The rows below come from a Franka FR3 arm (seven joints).
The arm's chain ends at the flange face. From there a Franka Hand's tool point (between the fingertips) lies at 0.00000 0.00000 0.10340 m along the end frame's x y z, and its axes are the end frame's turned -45 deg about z.
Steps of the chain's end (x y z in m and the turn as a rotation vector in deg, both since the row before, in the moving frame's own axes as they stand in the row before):
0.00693, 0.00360, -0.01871, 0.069, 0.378, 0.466
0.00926, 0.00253, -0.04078, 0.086, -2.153, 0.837
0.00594, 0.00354, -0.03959, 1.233, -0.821, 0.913
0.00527, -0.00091, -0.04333, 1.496, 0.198, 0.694
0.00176, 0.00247, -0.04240, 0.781, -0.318, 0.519
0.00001, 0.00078, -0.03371, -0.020, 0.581, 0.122
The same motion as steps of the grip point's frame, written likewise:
0.00292, 0.00784, -0.01871, -0.218, 0.316, 0.466
0.00214, 0.00546, -0.04085, 1.583, -1.462, 0.837
0.00224, 0.00409, -0.03962, 1.452, 0.291, 0.913
0.00654, 0.00144, -0.04337, 0.918, 1.198, 0.694
0.00010, 0.00159, -0.04241, 0.777, 0.327, 0.519
0.00017, 0.00133, -0.03372, -0.425, 0.397, 0.122

